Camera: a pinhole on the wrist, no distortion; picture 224 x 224 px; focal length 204.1 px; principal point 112.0 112.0 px. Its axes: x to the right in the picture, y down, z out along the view. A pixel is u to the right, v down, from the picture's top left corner.
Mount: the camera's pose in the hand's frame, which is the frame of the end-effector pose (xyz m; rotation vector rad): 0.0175 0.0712 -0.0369 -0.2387 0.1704 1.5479
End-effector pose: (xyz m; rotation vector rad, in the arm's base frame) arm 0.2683 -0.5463 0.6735 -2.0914 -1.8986 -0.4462
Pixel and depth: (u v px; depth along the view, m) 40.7 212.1 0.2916
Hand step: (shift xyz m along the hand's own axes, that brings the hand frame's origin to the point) -0.1393 0.0491 0.2644
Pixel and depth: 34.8 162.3 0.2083
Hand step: -0.0439 0.0493 0.1822
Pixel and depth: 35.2 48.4 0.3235
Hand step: 0.1026 0.0364 0.3112
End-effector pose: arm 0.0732 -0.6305 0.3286 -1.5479 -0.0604 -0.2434
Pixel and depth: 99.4 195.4 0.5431
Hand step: -0.2273 0.1807 0.4860
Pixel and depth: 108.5 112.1 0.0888
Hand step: 0.0138 0.0927 0.0492
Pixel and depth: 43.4 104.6 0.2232
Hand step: 0.0150 0.0563 0.1982
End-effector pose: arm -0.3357 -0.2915 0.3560 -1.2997 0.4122 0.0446
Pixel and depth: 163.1 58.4 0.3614
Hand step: 0.0990 0.2513 0.2928
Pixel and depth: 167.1 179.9 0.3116
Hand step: -0.0974 0.2337 0.2375
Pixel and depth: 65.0 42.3 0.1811
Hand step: 0.0710 0.0772 0.1514
